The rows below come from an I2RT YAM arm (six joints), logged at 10 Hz.
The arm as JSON. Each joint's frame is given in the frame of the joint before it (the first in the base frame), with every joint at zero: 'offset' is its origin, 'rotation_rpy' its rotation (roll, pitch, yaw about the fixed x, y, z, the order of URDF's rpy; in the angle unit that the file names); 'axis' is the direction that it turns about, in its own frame. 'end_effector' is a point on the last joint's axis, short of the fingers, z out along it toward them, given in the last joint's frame.
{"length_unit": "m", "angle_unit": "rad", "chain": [
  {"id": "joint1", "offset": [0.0, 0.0, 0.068], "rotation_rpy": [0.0, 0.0, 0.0], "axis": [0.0, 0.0, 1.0]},
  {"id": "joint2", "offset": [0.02, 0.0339, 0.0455], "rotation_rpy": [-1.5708, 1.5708, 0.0], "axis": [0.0, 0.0, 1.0]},
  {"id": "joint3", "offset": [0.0, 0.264, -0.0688], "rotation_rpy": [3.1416, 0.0, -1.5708], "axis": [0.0, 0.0, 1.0]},
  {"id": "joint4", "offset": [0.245, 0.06, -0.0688], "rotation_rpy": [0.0, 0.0, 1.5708], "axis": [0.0, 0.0, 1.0]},
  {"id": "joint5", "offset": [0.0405, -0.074, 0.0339], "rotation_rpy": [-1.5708, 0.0, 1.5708], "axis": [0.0, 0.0, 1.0]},
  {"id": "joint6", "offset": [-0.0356, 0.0, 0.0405], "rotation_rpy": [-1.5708, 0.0, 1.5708], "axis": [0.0, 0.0, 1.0]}
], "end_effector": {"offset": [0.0, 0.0, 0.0], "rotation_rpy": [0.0, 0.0, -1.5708]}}
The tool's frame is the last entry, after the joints.
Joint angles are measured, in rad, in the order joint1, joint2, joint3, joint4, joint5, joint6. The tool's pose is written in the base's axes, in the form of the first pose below.
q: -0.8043 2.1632 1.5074 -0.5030 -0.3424 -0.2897
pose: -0.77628, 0.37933, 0.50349, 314.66; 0.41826, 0.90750, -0.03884, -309.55; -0.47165, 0.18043, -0.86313, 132.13; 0, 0, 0, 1
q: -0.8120 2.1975 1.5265 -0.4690 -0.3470 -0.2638
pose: -0.75601, 0.40146, 0.51699, 317.65; 0.44096, 0.89608, -0.05100, -317.42; -0.48373, 0.18942, -0.85447, 124.33; 0, 0, 0, 1
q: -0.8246 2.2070 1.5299 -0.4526 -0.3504 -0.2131
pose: -0.72480, 0.44700, 0.52427, 315.32; 0.49137, 0.86878, -0.06142, -323.06; -0.48293, 0.21309, -0.84933, 121.96; 0, 0, 0, 1
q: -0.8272 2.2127 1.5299 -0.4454 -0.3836 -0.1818
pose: -0.70541, 0.45398, 0.54433, 315.67; 0.51933, 0.85369, -0.03899, -323.54; -0.48238, 0.25518, -0.83797, 120.21; 0, 0, 0, 1
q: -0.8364 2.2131 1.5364 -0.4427 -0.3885 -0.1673
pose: -0.69054, 0.46773, 0.55171, 313.84; 0.53486, 0.84369, -0.04582, -327.48; -0.48690, 0.26345, -0.83278, 122.01; 0, 0, 0, 1
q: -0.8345 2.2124 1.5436 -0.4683 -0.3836 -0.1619
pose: -0.69514, 0.47566, 0.53901, 313.67; 0.54440, 0.83799, -0.03742, -326.26; -0.46949, 0.26742, -0.84147, 123.06; 0, 0, 0, 1
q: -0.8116 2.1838 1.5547 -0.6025 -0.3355 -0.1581
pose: -0.73699, 0.49974, 0.45509, 312.13; 0.56068, 0.82803, -0.00129, -311.90; -0.37747, 0.25421, -0.89044, 132.30; 0, 0, 0, 1
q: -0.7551 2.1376 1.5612 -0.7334 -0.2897 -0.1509
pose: -0.78621, 0.49051, 0.37586, 318.47; 0.54212, 0.83942, 0.03852, -285.77; -0.29661, 0.23405, -0.92587, 148.54; 0, 0, 0, 1
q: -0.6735 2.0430 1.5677 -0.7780 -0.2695 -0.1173
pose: -0.80023, 0.44566, 0.40128, 333.57; 0.49424, 0.86909, 0.02041, -254.06; -0.33966, 0.21466, -0.91573, 186.94; 0, 0, 0, 1
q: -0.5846 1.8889 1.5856 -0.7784 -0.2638 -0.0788
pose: -0.76777, 0.37133, 0.52216, 343.05; 0.41695, 0.90833, -0.03288, -215.89; -0.48650, 0.19247, -0.85222, 252.68; 0, 0, 0, 1
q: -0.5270 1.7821 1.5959 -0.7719 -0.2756 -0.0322
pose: -0.71795, 0.32576, 0.61516, 341.52; 0.38193, 0.92318, -0.04312, -187.52; -0.58195, 0.20399, -0.78722, 296.67; 0, 0, 0, 1
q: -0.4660 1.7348 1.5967 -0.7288 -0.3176 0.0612
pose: -0.66469, 0.28748, 0.68959, 347.88; 0.39935, 0.91680, 0.00273, -162.52; -0.63143, 0.27720, -0.72419, 317.47; 0, 0, 0, 1
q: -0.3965 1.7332 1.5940 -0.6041 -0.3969 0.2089
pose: -0.59122, 0.22107, 0.77562, 367.18; 0.45488, 0.88554, 0.09433, -138.81; -0.66599, 0.40859, -0.62411, 327.16; 0, 0, 0, 1
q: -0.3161 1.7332 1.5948 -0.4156 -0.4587 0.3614
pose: -0.49571, 0.10275, 0.86239, 388.60; 0.49569, 0.84883, 0.18380, -110.51; -0.71313, 0.51859, -0.47170, 343.93; 0, 0, 0, 1
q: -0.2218 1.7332 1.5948 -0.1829 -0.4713 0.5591
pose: -0.38009, -0.02670, 0.92456, 407.35; 0.57018, 0.78030, 0.25694, -75.29; -0.72830, 0.62483, -0.28136, 366.27; 0, 0, 0, 1
